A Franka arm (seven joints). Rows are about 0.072 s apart.
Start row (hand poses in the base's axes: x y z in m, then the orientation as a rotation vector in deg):
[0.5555, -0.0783, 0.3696, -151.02, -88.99, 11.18]
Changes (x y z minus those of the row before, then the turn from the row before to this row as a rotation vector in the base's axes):
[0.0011, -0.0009, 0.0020, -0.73, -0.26, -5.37]
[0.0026, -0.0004, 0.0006, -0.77, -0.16, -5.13]
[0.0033, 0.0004, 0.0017, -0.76, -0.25, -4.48]
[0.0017, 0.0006, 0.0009, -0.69, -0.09, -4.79]
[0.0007, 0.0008, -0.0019, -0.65, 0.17, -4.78]
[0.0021, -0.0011, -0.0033, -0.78, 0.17, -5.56]
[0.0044, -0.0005, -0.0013, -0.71, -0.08, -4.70]
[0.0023, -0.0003, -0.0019, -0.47, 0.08, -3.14]
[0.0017, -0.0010, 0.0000, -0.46, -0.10, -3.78]
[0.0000, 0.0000, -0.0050, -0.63, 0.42, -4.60]
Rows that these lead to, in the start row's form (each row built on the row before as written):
[0.5566, -0.0792, 0.3716, -155.44, -81.95, 11.10]
[0.5592, -0.0796, 0.3722, -159.38, -75.02, 11.18]
[0.5625, -0.0792, 0.3739, -162.70, -68.86, 11.14]
[0.5642, -0.0786, 0.3748, -165.80, -62.06, 11.25]
[0.5649, -0.0778, 0.3729, -168.47, -55.10, 11.69]
[0.5670, -0.0789, 0.3696, -171.25, -46.86, 12.14]
[0.5714, -0.0794, 0.3683, -173.42, -39.81, 12.20]
[0.5737, -0.0797, 0.3664, -174.66, -35.03, 12.42]
[0.5754, -0.0807, 0.3664, -175.94, -29.24, 12.34]
[0.5754, -0.0807, 0.3614, -177.16, -22.11, 13.08]

